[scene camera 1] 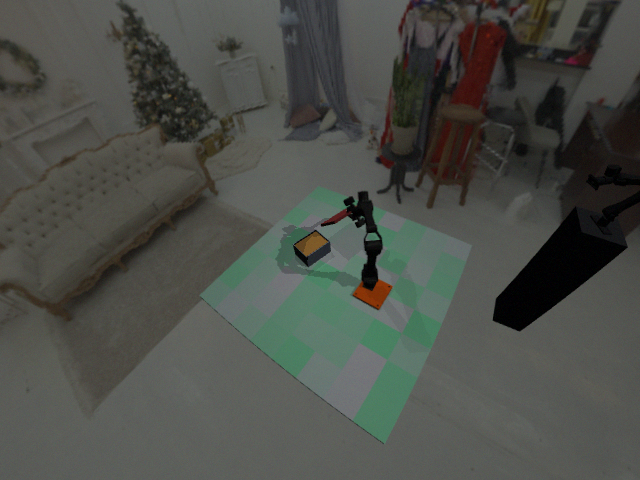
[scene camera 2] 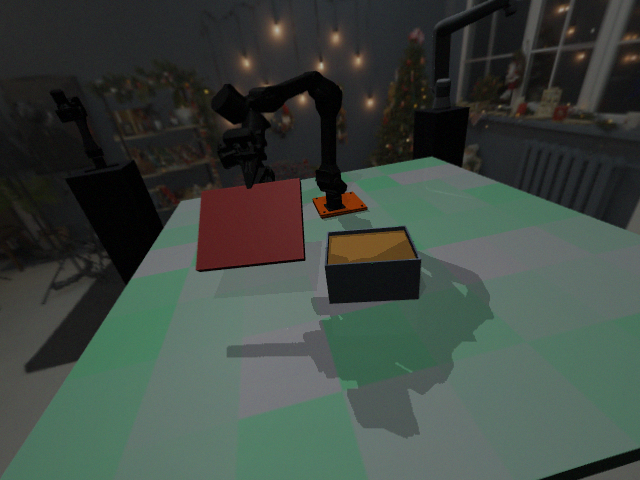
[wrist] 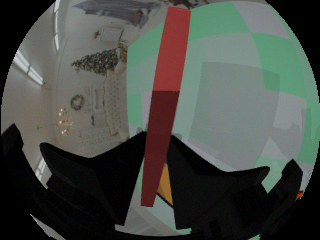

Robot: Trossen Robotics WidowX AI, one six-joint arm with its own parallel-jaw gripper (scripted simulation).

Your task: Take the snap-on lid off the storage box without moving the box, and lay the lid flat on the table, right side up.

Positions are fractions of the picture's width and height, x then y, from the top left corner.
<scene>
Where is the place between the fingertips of the gripper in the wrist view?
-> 0.49,0.58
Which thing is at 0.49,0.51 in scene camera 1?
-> A dark storage box.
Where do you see a red lid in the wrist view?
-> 0.54,0.19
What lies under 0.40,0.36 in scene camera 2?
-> The gripper.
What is the gripper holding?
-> A red lid.
</scene>
